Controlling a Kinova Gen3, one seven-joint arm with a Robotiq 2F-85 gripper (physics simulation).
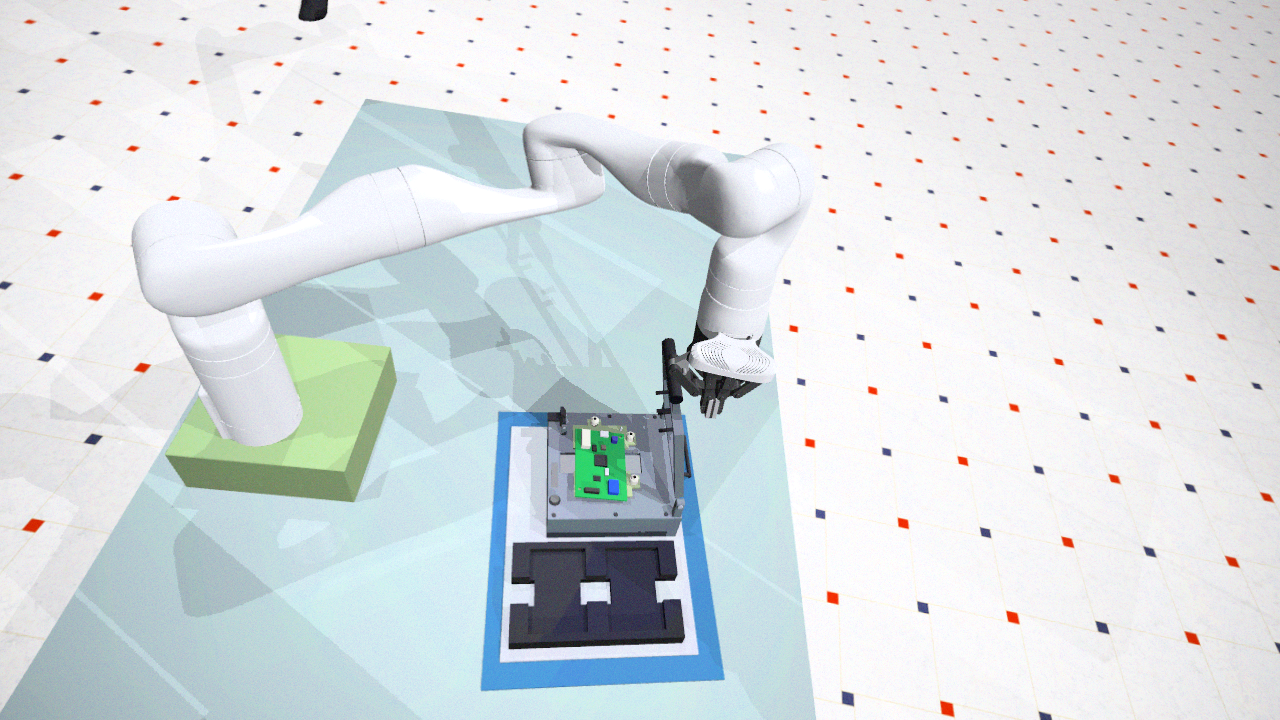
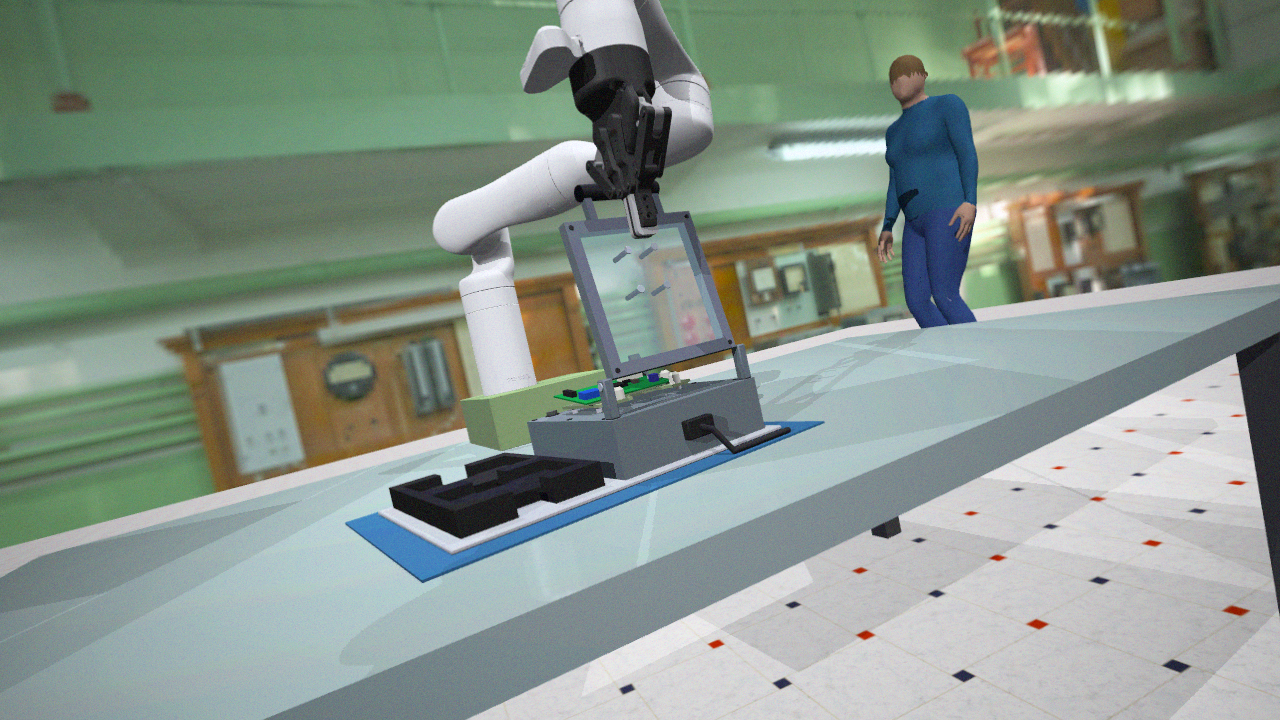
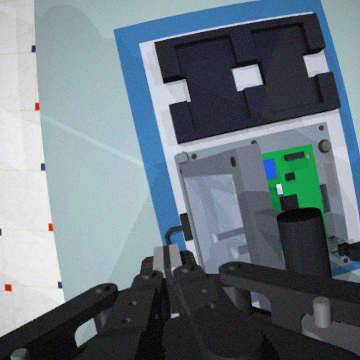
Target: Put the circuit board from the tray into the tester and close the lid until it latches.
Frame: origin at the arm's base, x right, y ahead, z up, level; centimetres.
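Seen in the pictures: gripper, fingertip midpoint: point(image 1: 709, 413) point(image 2: 645, 236) point(image 3: 168, 260); arm's base, origin of the base link: point(image 1: 265, 417) point(image 2: 510, 389).
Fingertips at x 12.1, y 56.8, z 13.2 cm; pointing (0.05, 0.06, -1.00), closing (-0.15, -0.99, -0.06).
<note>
Offsets run from my fingertips to a thing's middle. "*": to the spot under its first point. Level surfaces: height alone.
The green circuit board @[dx -1.8, dy -12.5, dz -13.2 cm] point(image 1: 602, 460) point(image 2: 610, 389) point(image 3: 301, 171) lies in the grey tester point(image 1: 617, 520) point(image 2: 645, 436) point(image 3: 303, 133). The tester's clear lid @[* dx +5.0, dy -5.0, dz -0.9 cm] point(image 1: 677, 452) point(image 2: 586, 295) point(image 3: 250, 171) stands raised on its hinges and leans a little over the board. My gripper point(image 1: 712, 405) point(image 2: 640, 215) point(image 3: 168, 260) is shut and empty, with its fingertips against the lid's top edge beside the black handle @[dx -2.5, dy -5.5, dz +5.8 cm] point(image 2: 617, 192) point(image 3: 303, 243). The black foam tray point(image 1: 595, 586) point(image 2: 475, 502) point(image 3: 214, 118) in front of the tester is empty.
Tester and tray sit on a white plate on a blue mat @[dz -21.1 cm] point(image 1: 706, 645) point(image 2: 402, 550) point(image 3: 143, 107). A black latch lever @[* dx -2.5, dy +1.5, dz -18.9 cm] point(image 2: 720, 432) point(image 3: 183, 226) sticks out of the tester's side. The arm stands on a green block point(image 1: 330, 447) point(image 2: 500, 416). A person point(image 2: 930, 179) stands beyond the table.
</note>
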